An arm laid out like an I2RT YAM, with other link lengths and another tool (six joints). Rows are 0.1 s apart.
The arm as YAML. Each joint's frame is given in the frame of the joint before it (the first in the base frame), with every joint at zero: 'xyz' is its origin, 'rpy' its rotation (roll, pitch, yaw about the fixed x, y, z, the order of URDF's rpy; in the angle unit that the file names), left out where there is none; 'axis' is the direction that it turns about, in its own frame. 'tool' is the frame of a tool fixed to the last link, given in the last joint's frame.
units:
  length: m
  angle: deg
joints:
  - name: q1
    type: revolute
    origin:
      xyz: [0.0, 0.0, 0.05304]
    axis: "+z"
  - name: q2
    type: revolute
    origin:
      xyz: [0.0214, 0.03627, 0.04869]
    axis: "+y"
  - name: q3
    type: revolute
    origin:
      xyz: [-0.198, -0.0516, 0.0]
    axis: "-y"
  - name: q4
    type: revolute
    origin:
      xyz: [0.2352, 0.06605, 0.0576]
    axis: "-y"
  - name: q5
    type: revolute
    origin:
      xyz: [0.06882, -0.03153, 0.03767]
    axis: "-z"
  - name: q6
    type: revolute
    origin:
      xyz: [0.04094, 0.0, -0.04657]
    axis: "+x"
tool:
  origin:
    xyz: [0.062, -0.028, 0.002]
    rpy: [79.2, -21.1, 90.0]
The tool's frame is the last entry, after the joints.
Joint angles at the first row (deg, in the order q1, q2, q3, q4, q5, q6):
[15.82 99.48 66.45 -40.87 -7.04 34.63]
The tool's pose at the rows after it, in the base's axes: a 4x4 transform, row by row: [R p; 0 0 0 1], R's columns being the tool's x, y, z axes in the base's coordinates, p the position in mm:
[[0.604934 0.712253 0.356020 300.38], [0.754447 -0.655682 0.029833 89.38], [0.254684 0.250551 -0.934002 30.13], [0 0 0 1]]
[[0.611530 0.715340 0.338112 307.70], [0.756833 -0.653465 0.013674 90.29], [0.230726 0.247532 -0.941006 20.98], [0 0 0 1]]
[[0.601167 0.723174 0.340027 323.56], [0.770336 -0.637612 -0.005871 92.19], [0.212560 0.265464 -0.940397 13.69], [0 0 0 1]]
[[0.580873 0.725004 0.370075 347.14], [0.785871 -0.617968 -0.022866 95.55], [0.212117 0.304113 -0.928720 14.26], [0 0 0 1]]
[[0.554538 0.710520 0.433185 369.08], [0.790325 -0.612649 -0.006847 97.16], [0.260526 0.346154 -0.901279 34.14], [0 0 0 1]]
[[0.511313 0.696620 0.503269 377.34], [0.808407 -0.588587 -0.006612 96.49], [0.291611 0.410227 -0.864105 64.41], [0 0 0 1]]
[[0.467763 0.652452 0.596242 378.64], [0.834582 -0.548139 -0.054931 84.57], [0.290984 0.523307 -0.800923 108.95], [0 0 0 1]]
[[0.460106 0.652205 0.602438 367.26], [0.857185 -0.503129 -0.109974 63.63], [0.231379 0.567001 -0.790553 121.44], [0 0 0 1]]
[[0.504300 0.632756 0.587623 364.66], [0.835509 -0.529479 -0.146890 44.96], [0.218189 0.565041 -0.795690 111.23], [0 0 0 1]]
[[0.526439 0.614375 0.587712 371.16], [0.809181 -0.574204 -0.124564 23.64], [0.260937 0.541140 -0.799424 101.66], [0 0 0 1]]
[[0.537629 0.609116 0.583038 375.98], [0.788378 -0.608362 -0.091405 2.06], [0.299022 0.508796 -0.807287 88.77], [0 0 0 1]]
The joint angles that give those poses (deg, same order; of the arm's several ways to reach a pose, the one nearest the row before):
[15.82 103.52 67.85 -39.82 -5.02 34.63]
[15.82 107.56 70.57 -39.81 -4.40 34.63]
[15.82 112.82 75.48 -39.82 -3.17 33.58]
[15.82 118.01 82.51 -40.34 -1.59 32.18]
[15.20 118.83 88.14 -41.22 -1.58 30.77]
[15.20 115.41 89.91 -42.27 -0.27 28.66]
[14.68 108.74 90.00 -43.76 4.03 25.23]
[12.84 103.90 86.50 -45.35 6.76 21.28]
[10.20 103.18 83.33 -43.60 7.22 21.27]
[5.81 103.79 82.01 -40.88 3.53 20.04]
[1.33 105.02 80.77 -38.42 -0.78 18.02]

